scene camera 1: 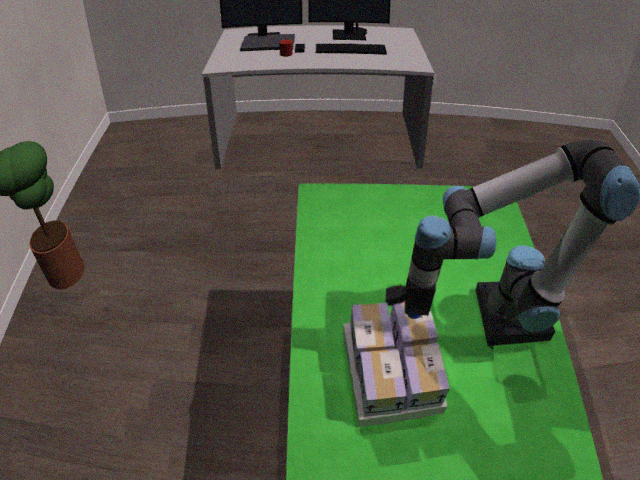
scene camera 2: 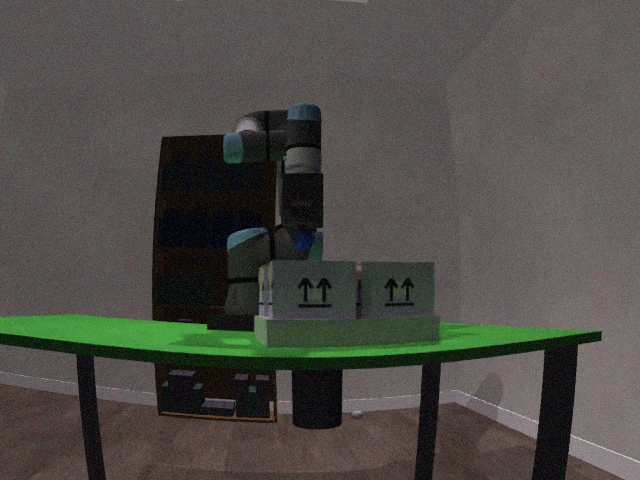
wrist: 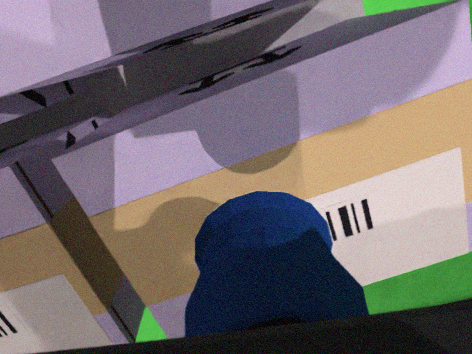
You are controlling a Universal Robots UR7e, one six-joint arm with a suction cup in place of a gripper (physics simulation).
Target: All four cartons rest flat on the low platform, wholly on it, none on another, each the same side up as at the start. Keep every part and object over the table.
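Places are measured from the arm's base along level axes (x ahead, y left, z up), in metres.
Where they show: hand, its tool point: (scene camera 2: 302,248) (wrist: 263,253); arm's base, origin of its link: (scene camera 1: 508,307) (scene camera 2: 251,314).
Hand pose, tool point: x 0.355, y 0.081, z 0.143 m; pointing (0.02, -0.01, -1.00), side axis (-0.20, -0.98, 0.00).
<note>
Things, the pixels of their top centre, and the offset from my tool point. Level surfaces: height alone.
- low platform, centre of its top: (wrist: 112,89) (scene camera 2: 341,317) (scene camera 1: 394,364) dx +0.048, dy +0.069, dz -0.139 m
- front left carton, centre of its top: (scene camera 2: 390,264) (scene camera 1: 383,373) dx +0.102, dy +0.153, dz -0.038 m
- front right carton, centre of its top: (scene camera 1: 426,367) dx -0.011, dy +0.150, dz -0.038 m
- back left carton, centre of its top: (scene camera 2: 310,262) (scene camera 1: 372,324) dx +0.107, dy -0.003, dz -0.038 m
- back right carton, centre of its top: (wrist: 288,208) (scene camera 1: 415,318) dx -0.012, dy -0.011, dz -0.038 m
- green table, height of its surface: dz -0.187 m
The low platform (scene camera 1: 403,415) (scene camera 2: 351,332) bears all four cartons, lilac with an orange band, flat in two rows, none stacked. In scene camera 1 they are the front left carton (scene camera 1: 382,379), front right carton (scene camera 1: 424,369) (wrist: 40,260), back left carton (scene camera 1: 371,328) and back right carton (scene camera 1: 419,334) (wrist: 390,145). Scene camera 2 shows upright arrows on two near sides. My blue suction cup (scene camera 1: 415,315) (scene camera 2: 302,246) (wrist: 262,220) is over the back right carton, holding nothing; it looks slightly above the top. The platform's right edge is mostly hidden.
The green table (scene camera 1: 341,232) (scene camera 2: 113,333) carries the platform and the arm's black base (scene camera 1: 519,335). Narrow gaps separate the cartons. A white desk (scene camera 1: 320,62), a potted plant (scene camera 1: 57,258) and a bookshelf (scene camera 2: 214,198) stand away from the table.
</note>
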